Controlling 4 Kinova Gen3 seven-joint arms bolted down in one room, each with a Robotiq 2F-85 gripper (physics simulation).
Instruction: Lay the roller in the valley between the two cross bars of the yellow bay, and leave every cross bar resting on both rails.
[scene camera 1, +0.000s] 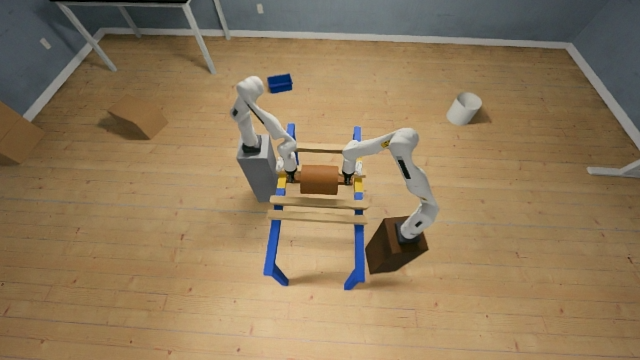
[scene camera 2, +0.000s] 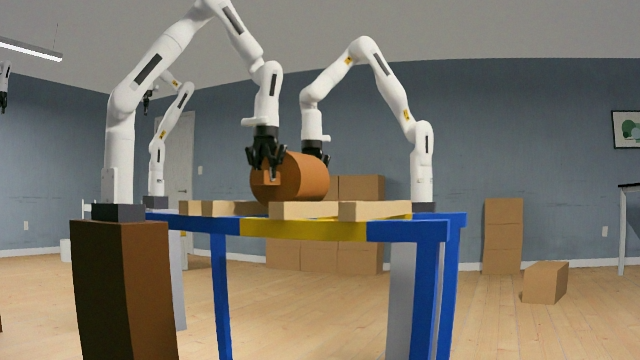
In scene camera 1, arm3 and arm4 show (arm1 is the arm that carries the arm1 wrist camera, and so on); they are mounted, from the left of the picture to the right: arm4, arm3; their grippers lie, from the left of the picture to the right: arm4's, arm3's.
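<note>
The orange-brown roller (scene camera 1: 319, 179) (scene camera 2: 310, 175) lies level over the yellow bay (scene camera 1: 358, 185) (scene camera 2: 305, 229), between a cross bar (scene camera 1: 361, 175) behind it and a cross bar (scene camera 1: 318, 202) in front. Bar edges hide its underside; I cannot tell whether it touches both bars. Another bar (scene camera 1: 317, 217) lies nearer the front, another (scene camera 1: 320, 149) at the back; all appear to span both rails. Arm4's gripper (scene camera 1: 291, 179) is at the left shaft end, arm3's gripper (scene camera 1: 347, 182) at the right. In scene camera 2, the near gripper (scene camera 2: 264, 172) overlaps the shaft end; finger closure is unclear.
Blue rails (scene camera 1: 271, 247) (scene camera 2: 407, 230) carry the bars. A grey pedestal (scene camera 1: 257, 172) stands left, a brown pedestal (scene camera 1: 382, 245) (scene camera 2: 120, 290) right. Another arm (scene camera 2: 157, 150) stands in the left background. A blue bin (scene camera 1: 280, 83) and white cylinder (scene camera 1: 462, 110) are on the floor.
</note>
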